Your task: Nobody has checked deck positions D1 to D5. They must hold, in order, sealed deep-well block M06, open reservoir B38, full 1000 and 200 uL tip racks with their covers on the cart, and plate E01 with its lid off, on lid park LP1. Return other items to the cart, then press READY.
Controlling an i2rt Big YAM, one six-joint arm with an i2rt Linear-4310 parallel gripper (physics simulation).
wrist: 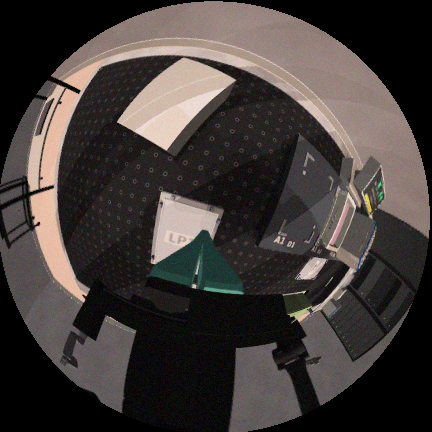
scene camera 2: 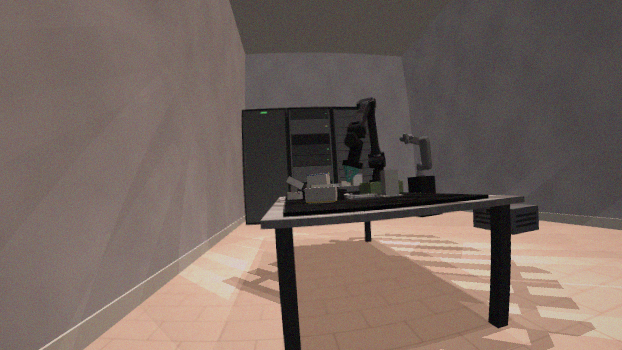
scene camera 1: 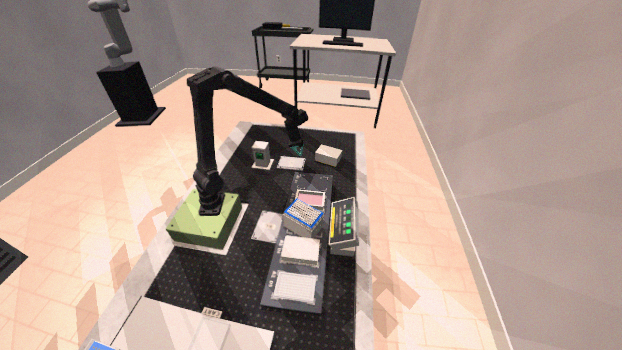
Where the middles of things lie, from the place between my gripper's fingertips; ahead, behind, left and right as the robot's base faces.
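From my hand: pad marked RG (scene camera 1: 267, 229), 39 cm to the right, 14 cm behind, 7 cm below; LP1 pad (wrist: 172, 196), 7 cm below, 5 cm behind, 3 cm to the left.
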